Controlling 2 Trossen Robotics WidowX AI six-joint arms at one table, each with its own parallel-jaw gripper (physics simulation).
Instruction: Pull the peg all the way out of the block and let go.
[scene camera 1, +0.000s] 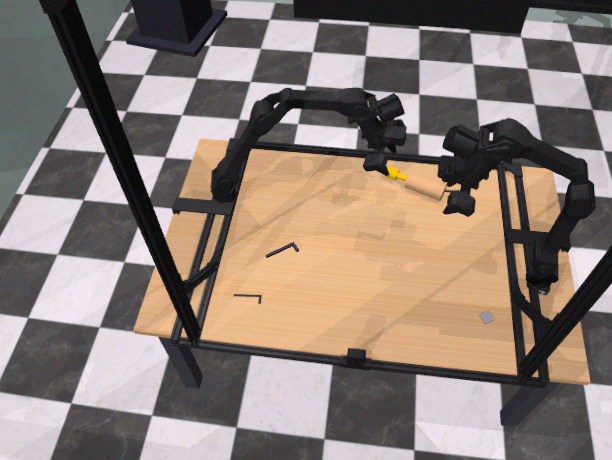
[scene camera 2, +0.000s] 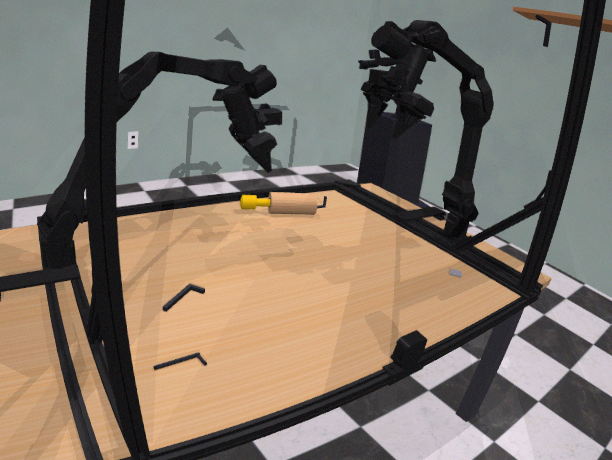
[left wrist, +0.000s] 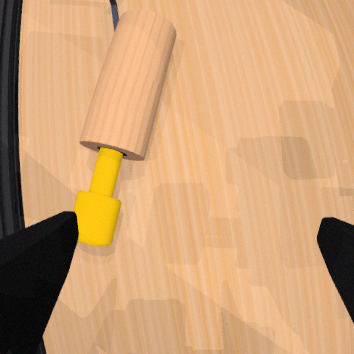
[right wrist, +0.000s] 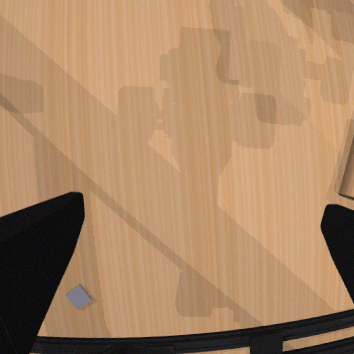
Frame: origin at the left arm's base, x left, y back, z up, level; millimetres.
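Seen in the pictures: left gripper, between the fingertips: (scene camera 1: 391, 163) (scene camera 2: 263, 165) (left wrist: 202, 227); right gripper, between the fingertips: (scene camera 1: 446, 199) (scene camera 2: 380, 132) (right wrist: 207, 211); left arm's base, origin of its link: (scene camera 1: 224, 197) (scene camera 2: 59, 264); right arm's base, origin of its link: (scene camera 1: 538, 280) (scene camera 2: 454, 235).
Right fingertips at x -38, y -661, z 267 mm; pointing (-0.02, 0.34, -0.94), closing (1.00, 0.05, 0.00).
Note:
Offsets run from my right fingertips to a thing's top centre. "spot": to the spot under its first point.
The yellow peg {dx +279, dy +130, dz -241 mm} (scene camera 1: 393, 173) (scene camera 2: 248, 202) (left wrist: 98, 218) has a wide round head and a narrower shaft. The shaft's end sits in the hole of the wooden cylindrical block {dx +263, dy +58, dz -231 mm} (scene camera 1: 425, 187) (scene camera 2: 292, 203) (left wrist: 131, 85), with the head and part of the shaft outside. The block lies on its side near the table's back edge. My left gripper (left wrist: 202, 227) is open and empty above the table by the peg; one finger overlaps the head's edge in the left wrist view. My right gripper (scene camera 2: 384, 131) (right wrist: 207, 211) is open and empty, high above the table; part of the block (right wrist: 349, 175) shows at the right of its wrist view.
A dark hex key {dx +287, dy -15, dz -255 mm} (scene camera 2: 324, 202) (left wrist: 115, 17) lies by the block's far end. Two more hex keys, one larger {dx -100, dy +417, dz -278 mm} (scene camera 1: 281, 250) (scene camera 2: 182, 296) and one smaller {dx -275, dy +460, dz -280 mm} (scene camera 1: 248, 295) (scene camera 2: 180, 361), lie at the left. A small grey square {spot: dx -135, dy -189, dz -284 mm} (scene camera 1: 486, 317) (scene camera 2: 455, 273) (right wrist: 79, 297) lies at the right. A black frame (scene camera 1: 280, 352) edges the table.

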